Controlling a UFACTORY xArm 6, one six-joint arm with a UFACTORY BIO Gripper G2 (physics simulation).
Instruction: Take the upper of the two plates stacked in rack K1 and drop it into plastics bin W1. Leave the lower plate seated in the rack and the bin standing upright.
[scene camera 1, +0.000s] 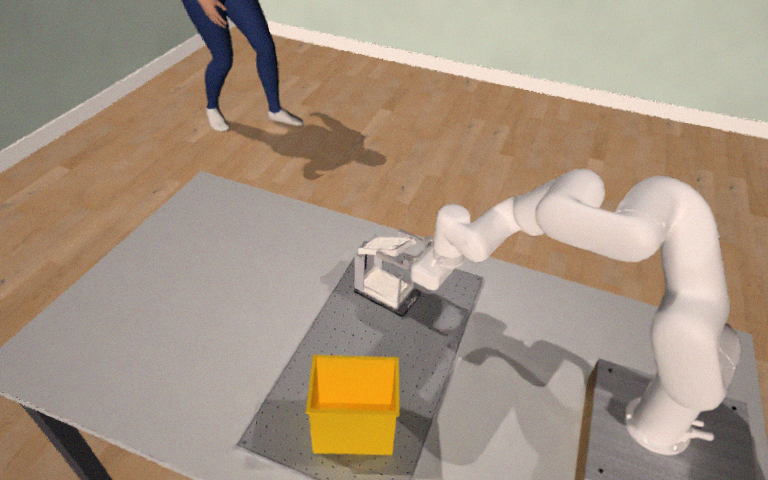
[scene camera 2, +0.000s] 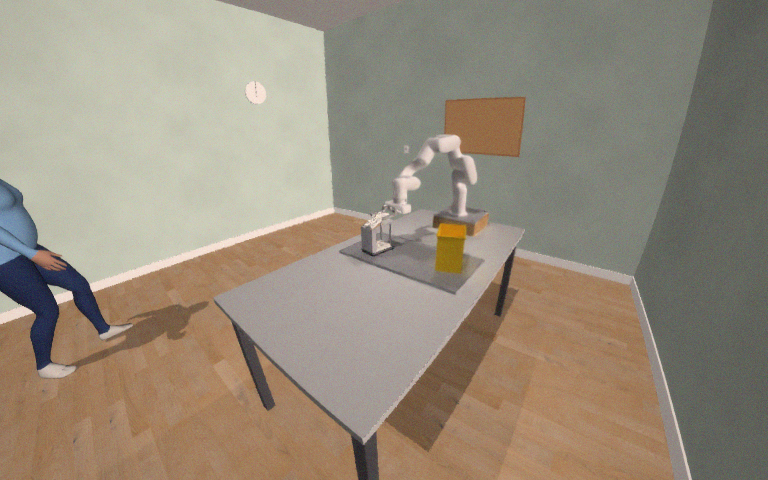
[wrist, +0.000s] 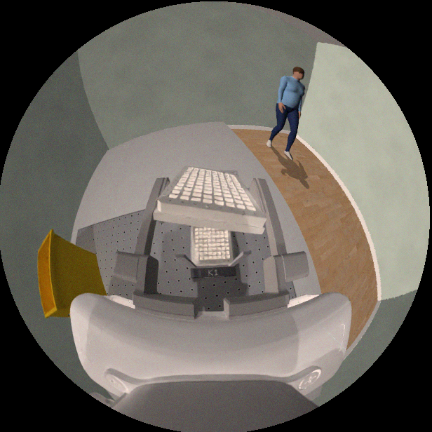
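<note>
You'd find my gripper in the pictures, and a yellow plastics bin W1 as well.
</note>
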